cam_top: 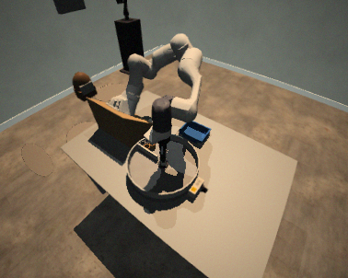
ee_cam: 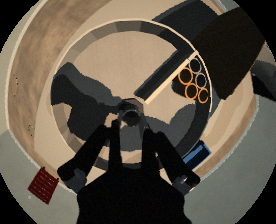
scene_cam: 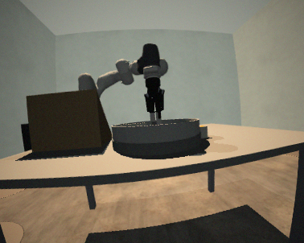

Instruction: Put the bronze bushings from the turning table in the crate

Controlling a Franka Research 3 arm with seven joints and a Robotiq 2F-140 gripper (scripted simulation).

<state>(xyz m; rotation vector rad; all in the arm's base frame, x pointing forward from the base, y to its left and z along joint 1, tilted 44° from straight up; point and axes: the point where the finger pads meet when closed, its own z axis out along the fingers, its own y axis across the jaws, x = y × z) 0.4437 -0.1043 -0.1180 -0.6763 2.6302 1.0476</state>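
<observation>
Right now my hand is 6 cm above the round grey turning table and 1 cm past it. The rest, counted from my hand: blue crate 36 cm to the left, 9 cm below, 2 cm ahead.
</observation>
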